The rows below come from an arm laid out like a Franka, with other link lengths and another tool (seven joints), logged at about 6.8 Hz.
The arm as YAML. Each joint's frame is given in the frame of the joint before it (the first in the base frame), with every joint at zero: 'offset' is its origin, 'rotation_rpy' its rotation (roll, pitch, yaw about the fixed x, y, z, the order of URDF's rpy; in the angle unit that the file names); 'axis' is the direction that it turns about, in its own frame. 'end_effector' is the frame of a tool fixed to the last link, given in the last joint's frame.
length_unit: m
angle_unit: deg
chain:
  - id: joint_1
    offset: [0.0, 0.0, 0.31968]
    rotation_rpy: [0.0, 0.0, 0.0]
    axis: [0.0, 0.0, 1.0]
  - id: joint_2
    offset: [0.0, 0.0, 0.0]
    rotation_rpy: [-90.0, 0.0, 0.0]
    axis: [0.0, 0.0, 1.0]
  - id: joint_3
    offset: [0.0, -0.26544, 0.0]
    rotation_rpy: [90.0, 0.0, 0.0]
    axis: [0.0, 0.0, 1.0]
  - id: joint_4
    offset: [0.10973, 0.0, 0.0]
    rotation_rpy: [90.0, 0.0, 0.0]
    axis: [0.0, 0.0, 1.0]
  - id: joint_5
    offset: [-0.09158, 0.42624, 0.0]
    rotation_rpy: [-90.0, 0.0, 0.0]
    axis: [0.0, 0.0, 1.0]
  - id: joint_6
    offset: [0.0, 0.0, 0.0]
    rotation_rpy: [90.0, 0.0, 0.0]
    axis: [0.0, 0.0, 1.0]
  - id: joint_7
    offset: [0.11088, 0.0, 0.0]
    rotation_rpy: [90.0, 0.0, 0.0]
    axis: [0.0, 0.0, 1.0]
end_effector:
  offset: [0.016, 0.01, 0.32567]
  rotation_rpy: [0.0, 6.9, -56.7]
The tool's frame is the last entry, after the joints.
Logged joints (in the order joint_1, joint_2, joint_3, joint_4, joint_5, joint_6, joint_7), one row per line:
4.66, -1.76, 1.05, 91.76, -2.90, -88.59, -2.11
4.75, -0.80, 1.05, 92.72, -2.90, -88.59, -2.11
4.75, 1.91, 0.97, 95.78, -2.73, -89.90, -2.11
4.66, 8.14, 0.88, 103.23, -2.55, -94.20, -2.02
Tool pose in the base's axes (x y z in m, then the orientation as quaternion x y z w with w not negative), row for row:
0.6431, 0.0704, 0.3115, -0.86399, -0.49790, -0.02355, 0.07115
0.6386, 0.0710, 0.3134, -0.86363, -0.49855, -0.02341, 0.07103
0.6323, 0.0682, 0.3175, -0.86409, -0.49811, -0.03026, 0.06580
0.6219, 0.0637, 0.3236, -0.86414, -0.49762, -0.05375, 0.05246
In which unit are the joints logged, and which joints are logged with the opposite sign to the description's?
The joints are logged in degrees. Opposite sign: joint_2, joint_4, joint_5, joint_6, joint_7.
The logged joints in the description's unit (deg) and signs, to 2 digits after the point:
4.66, 1.76, 1.05, -91.76, 2.90, 88.59, 2.11
4.75, 0.80, 1.05, -92.72, 2.90, 88.59, 2.11
4.75, -1.91, 0.97, -95.78, 2.73, 89.90, 2.11
4.66, -8.14, 0.88, -103.23, 2.55, 94.20, 2.02

